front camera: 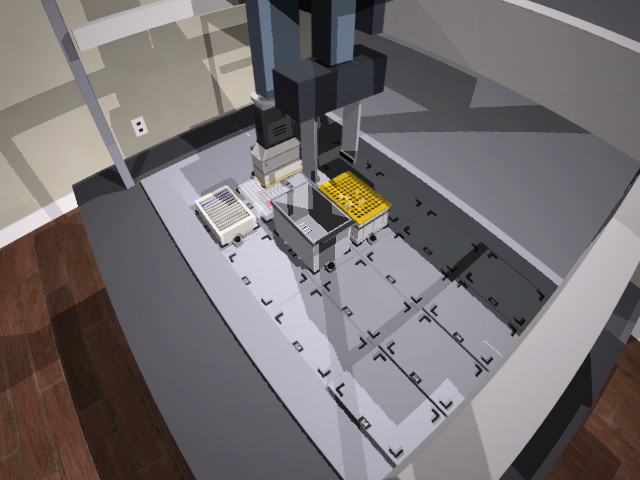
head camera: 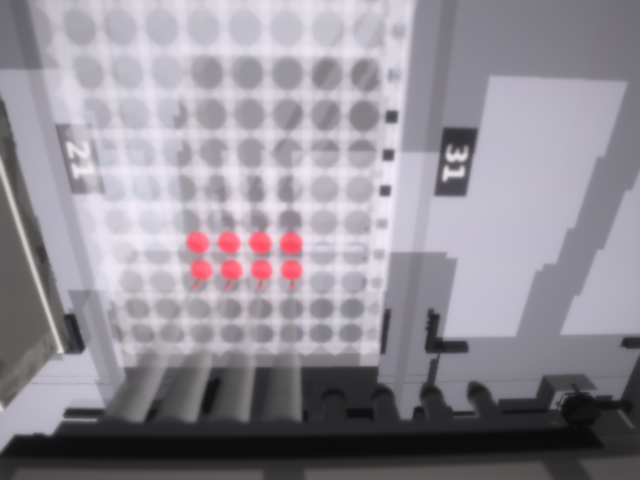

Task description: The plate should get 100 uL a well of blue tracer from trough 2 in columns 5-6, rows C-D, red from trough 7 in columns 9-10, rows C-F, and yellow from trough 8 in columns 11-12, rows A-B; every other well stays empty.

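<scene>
The clear plate (front camera: pixel 247 192) (head camera: pixel 403 54) lies under the pipetting head (front camera: pixel 276 160). Eight wells (head camera: pixel 260 242) are red: rows C-F in what look like columns 9 and 10. The other wells in view show no colour. Four channels (head camera: pixel 232 387) carry pale tips reaching over the plate, with short red streaks at their lower ends; the other four (head camera: pixel 382 400) are bare. The trough block (front camera: pixel 225 212) stands left of the plate, blue showing in one trough near its far end; red and yellow cannot be made out. My plate gripper (front camera: pixel 329 167) hangs beside the head, fingers apart, holding nothing.
An open grey bin (front camera: pixel 293 238) stands in front of the plate, close to it. Right of the bin is a yellow tip rack (front camera: pixel 369 227) with several pale spots among its holes. Deck labels 21 (head camera: pixel 79 159) and 31 (head camera: pixel 455 161) flank the plate.
</scene>
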